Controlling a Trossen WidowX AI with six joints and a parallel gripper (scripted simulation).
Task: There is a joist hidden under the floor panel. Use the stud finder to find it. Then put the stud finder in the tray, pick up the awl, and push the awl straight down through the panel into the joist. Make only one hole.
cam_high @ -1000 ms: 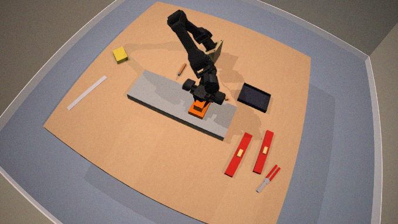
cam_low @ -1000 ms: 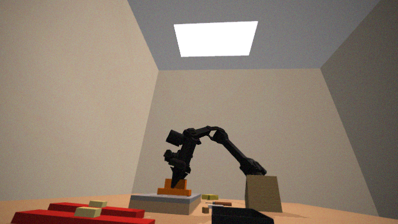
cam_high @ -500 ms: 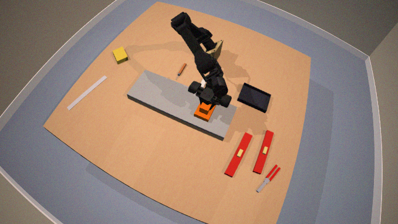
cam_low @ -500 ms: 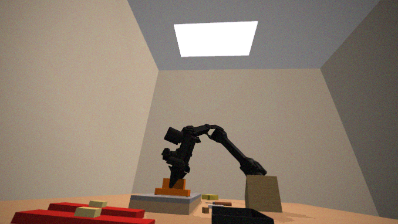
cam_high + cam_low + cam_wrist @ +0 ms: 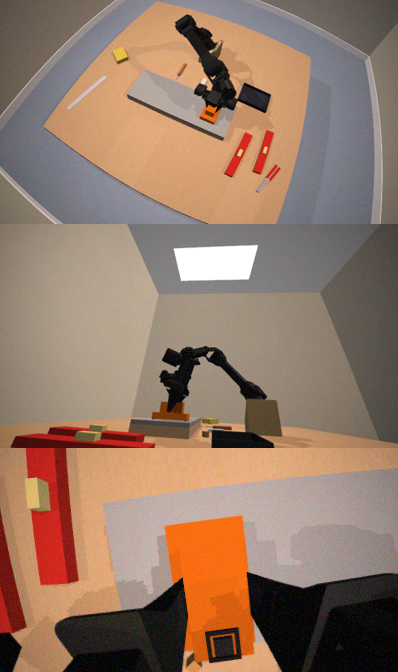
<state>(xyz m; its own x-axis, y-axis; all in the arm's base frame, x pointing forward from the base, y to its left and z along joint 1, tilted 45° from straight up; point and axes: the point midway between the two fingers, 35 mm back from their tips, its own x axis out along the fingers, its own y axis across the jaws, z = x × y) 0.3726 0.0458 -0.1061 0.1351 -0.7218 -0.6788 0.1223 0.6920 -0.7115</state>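
Now: gripper tip 4 cm past the square indicator and 3 cm below it. From my gripper tip the other things lie so: brown cube: 13 cm behind, 5 cm to the left, 6 cm below; then white block: 18 cm behind, 9 cm to the right, 6 cm below; then orange stud finder: 2 cm behind, 2 cm above.
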